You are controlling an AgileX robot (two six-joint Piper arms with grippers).
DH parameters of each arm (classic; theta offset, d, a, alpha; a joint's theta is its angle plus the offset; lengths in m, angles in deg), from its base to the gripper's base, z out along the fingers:
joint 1: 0 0.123 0 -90
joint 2: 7.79 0 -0.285 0
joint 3: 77.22 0 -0.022 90
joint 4: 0 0.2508 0 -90
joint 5: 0 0 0.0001 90
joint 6: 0 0.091 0 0
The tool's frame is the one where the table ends.
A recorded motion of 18 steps. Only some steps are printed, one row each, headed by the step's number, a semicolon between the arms.
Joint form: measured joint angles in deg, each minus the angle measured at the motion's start. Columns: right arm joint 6, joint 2, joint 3, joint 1, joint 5, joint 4; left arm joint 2, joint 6, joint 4, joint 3, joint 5, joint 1.
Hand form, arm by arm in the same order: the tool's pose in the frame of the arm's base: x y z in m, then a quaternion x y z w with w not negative. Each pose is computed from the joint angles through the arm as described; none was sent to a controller.
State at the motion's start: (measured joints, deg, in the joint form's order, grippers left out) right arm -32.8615 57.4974 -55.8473 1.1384 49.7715 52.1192; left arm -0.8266 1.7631 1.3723 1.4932 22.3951 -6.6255
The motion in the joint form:
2: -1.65 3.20 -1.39 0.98 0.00 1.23; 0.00 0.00 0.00 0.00 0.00 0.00
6: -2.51 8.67 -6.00 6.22 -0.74 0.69; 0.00 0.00 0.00 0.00 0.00 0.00
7: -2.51 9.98 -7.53 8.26 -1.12 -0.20; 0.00 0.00 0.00 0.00 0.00 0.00
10: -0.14 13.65 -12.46 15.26 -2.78 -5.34; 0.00 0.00 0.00 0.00 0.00 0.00
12: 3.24 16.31 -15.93 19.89 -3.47 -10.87; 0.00 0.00 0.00 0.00 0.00 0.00
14: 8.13 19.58 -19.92 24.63 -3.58 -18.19; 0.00 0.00 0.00 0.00 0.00 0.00
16: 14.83 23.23 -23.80 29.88 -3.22 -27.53; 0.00 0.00 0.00 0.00 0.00 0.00
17: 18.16 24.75 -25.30 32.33 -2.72 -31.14; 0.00 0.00 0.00 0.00 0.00 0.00
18: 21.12 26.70 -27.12 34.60 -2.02 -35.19; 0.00 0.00 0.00 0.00 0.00 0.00
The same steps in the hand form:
2: 0.2032 0.0633 0.3769 -0.12115 0.83934 0.31792 0.42397; 0.0518 -0.0052 0.1701 0.06546 0.80670 -0.01472 0.58714
6: 0.2229 0.0840 0.3810 -0.16234 0.83547 0.32803 0.40992; 0.0518 -0.0052 0.1701 0.06546 0.80670 -0.01472 0.58714
7: 0.2266 0.0921 0.3833 -0.17945 0.83315 0.32743 0.40797; 0.0518 -0.0052 0.1701 0.06546 0.80670 -0.01472 0.58714
10: 0.2345 0.1196 0.3908 -0.22824 0.82784 0.31723 0.40243; 0.0518 -0.0052 0.1701 0.06546 0.80670 -0.01472 0.58714
12: 0.2392 0.1385 0.3937 -0.25678 0.82925 0.30152 0.39433; 0.0518 -0.0052 0.1701 0.06546 0.80670 -0.01472 0.58714
14: 0.2449 0.1590 0.3945 -0.28293 0.83457 0.27755 0.38264; 0.0518 -0.0052 0.1701 0.06546 0.80670 -0.01472 0.58714
16: 0.2496 0.1822 0.3912 -0.30590 0.84397 0.24348 0.36723; 0.0518 -0.0052 0.1701 0.06546 0.80670 -0.01472 0.58714
17: 0.2495 0.1936 0.3891 -0.31265 0.84857 0.23301 0.35761; 0.0518 -0.0052 0.1701 0.06546 0.80670 -0.01472 0.58714
18: 0.2514 0.2051 0.3859 -0.32212 0.85294 0.21629 0.34921; 0.0518 -0.0052 0.1701 0.06546 0.80670 -0.01472 0.58714

